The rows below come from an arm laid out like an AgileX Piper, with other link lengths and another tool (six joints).
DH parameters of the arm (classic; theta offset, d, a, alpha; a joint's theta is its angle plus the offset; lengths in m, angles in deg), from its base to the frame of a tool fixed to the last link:
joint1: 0 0.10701 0 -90
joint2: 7.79 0 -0.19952 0
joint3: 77.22 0 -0.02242 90
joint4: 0 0.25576 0 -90
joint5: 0 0 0 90
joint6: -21.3 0.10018 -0.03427 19
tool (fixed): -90 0.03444 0 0
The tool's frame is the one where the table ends.
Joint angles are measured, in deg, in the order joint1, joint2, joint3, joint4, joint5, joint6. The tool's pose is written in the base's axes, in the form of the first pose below.
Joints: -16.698, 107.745, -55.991, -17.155, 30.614, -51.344
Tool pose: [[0.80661, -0.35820, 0.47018, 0.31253], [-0.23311, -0.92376, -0.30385, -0.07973], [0.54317, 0.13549, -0.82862, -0.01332], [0, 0, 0, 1]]
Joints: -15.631, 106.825, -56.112, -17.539, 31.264, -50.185
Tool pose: [[0.80186, -0.35788, 0.47847, 0.31535], [-0.22894, -0.92369, -0.30721, -0.07538], [0.55190, 0.13680, -0.82261, -0.00800], [0, 0, 0, 1]]
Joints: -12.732, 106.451, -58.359, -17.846, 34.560, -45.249
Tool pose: [[0.78850, -0.39591, 0.47066, 0.32564], [-0.26290, -0.90879, -0.32402, -0.06472], [0.55601, 0.13175, -0.82067, 0.00190], [0, 0, 0, 1]]
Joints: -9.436, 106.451, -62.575, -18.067, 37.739, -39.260
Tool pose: [[0.75005, -0.44808, 0.48646, 0.34481], [-0.30517, -0.88702, -0.34651, -0.05278], [0.58676, 0.11145, -0.80205, 0.01928], [0, 0, 0, 1]]
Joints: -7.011, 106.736, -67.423, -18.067, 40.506, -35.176
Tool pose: [[0.70887, -0.48541, 0.51174, 0.36401], [-0.33402, -0.87004, -0.36258, -0.04356], [0.62124, 0.08609, -0.77888, 0.03902], [0, 0, 0, 1]]
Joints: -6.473, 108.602, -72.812, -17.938, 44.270, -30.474
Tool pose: [[0.66629, -0.55965, 0.49279, 0.37892], [-0.40048, -0.82602, -0.39661, -0.04592], [0.62902, 0.06691, -0.77450, 0.05119], [0, 0, 0, 1]]
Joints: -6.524, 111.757, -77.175, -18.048, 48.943, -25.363
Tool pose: [[0.64157, -0.64124, 0.42095, 0.38513], [-0.47696, -0.76328, -0.43579, -0.05228], [0.60075, 0.07882, -0.79554, 0.04873], [0, 0, 0, 1]]
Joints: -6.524, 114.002, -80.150, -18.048, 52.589, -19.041
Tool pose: [[0.58980, -0.72798, 0.34954, 0.38858], [-0.56054, -0.68064, -0.47172, -0.05794], [0.58131, 0.08229, -0.80951, 0.04644], [0, 0, 0, 1]]
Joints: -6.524, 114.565, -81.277, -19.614, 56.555, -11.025
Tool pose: [[0.51803, -0.81390, 0.26310, 0.38536], [-0.63084, -0.57125, -0.52507, -0.06659], [0.57765, 0.10603, -0.80937, 0.04704], [0, 0, 0, 1]]
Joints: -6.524, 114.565, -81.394, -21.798, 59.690, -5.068
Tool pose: [[0.46740, -0.86292, 0.19208, 0.37972], [-0.66089, -0.48538, -0.57238, -0.07469], [0.58716, 0.14059, -0.79717, 0.04760], [0, 0, 0, 1]]
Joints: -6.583, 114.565, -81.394, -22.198, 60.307, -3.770
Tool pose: [[0.45433, -0.87321, 0.17631, 0.37843], [-0.66762, -0.46480, -0.58159, -0.07672], [0.58980, 0.14652, -0.79415, 0.04770], [0, 0, 0, 1]]
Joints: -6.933, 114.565, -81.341, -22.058, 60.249, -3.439
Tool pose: [[0.44473, -0.87922, 0.17086, 0.37790], [-0.67461, -0.45430, -0.58182, -0.07895], [0.58917, 0.14348, -0.79517, 0.04747], [0, 0, 0, 1]]
